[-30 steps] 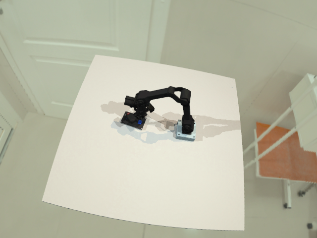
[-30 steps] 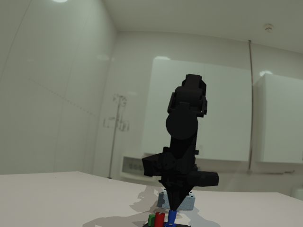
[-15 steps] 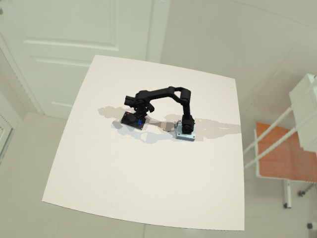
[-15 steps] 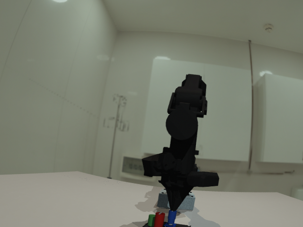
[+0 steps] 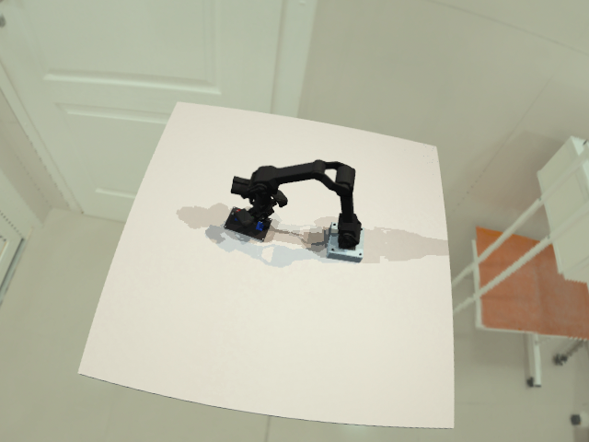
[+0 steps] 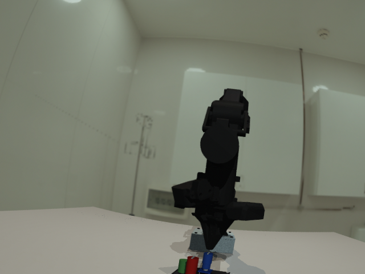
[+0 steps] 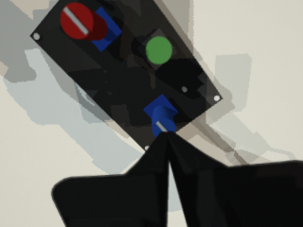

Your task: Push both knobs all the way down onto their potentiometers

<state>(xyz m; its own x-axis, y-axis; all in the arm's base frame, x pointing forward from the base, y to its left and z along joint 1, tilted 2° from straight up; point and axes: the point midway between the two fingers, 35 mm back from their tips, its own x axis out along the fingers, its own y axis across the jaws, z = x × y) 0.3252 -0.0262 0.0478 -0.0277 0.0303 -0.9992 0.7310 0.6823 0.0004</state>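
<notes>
My gripper tip is 20 mm above the blue knob. The rest, counted from my gripper tip: red knob 90 mm ahead, 30 mm to the right, 10 mm below.
</notes>
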